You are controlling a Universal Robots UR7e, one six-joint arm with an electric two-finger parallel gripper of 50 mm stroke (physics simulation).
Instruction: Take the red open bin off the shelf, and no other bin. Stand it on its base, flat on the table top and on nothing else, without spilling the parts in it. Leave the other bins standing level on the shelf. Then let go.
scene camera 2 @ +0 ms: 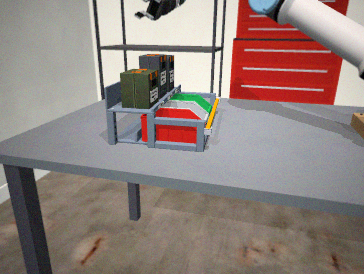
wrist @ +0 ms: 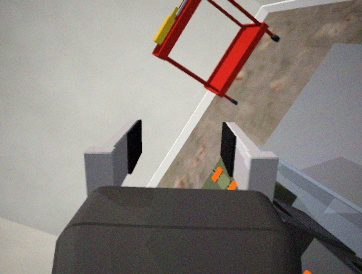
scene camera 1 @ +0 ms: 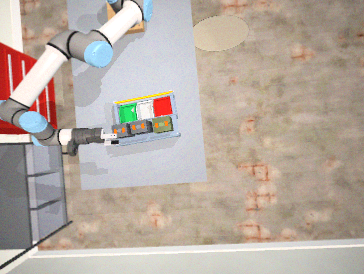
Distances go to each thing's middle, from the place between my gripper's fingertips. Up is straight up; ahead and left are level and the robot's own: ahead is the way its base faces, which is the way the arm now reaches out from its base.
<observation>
Now: the olive box (scene camera 2: 139, 87) 220 mm below my hand, 160 mm to the left of it and 100 mm behind it. From my hand the other things lie so: red open bin (scene camera 2: 184, 134): 330 mm below, 200 mm behind, 130 mm to the left.
</observation>
